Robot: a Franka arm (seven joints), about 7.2 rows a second.
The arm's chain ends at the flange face. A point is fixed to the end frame.
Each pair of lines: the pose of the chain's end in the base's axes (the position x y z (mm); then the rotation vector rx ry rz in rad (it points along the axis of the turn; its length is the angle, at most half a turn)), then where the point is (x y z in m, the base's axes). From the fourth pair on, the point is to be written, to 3 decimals.
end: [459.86 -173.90 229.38 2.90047 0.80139 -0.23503]
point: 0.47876 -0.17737 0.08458
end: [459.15 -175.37 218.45 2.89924 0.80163 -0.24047]
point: 0.47757 -0.17907 0.07360
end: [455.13 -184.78 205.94 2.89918 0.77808 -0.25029]
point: 0.47292 -0.18991 0.06105
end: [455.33 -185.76 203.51 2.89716 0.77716 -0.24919]
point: 0.473 -0.191 0.059
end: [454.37 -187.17 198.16 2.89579 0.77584 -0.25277]
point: 0.472 -0.193 0.053
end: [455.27 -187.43 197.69 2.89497 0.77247 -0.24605]
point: 0.474 -0.193 0.053
